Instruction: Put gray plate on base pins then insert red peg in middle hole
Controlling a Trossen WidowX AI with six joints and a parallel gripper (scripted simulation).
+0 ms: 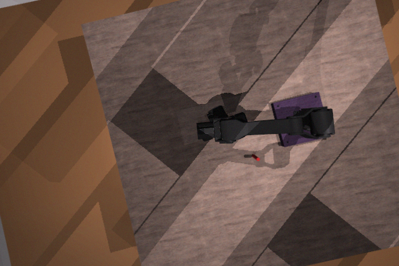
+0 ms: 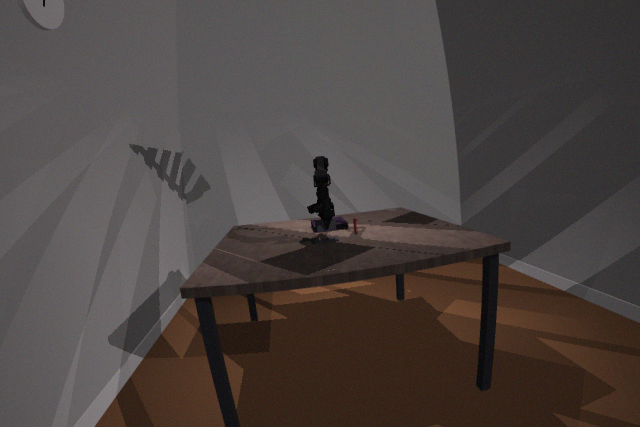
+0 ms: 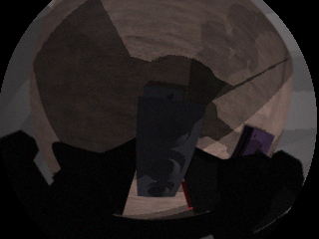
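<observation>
Right now my gripper tip is 1 cm to the left of the base and 6 cm above it. Also, from my gripper tip: red peg (14 cm behind, 15 cm to the left, 2 cm below); gray plate (3 cm above).
</observation>
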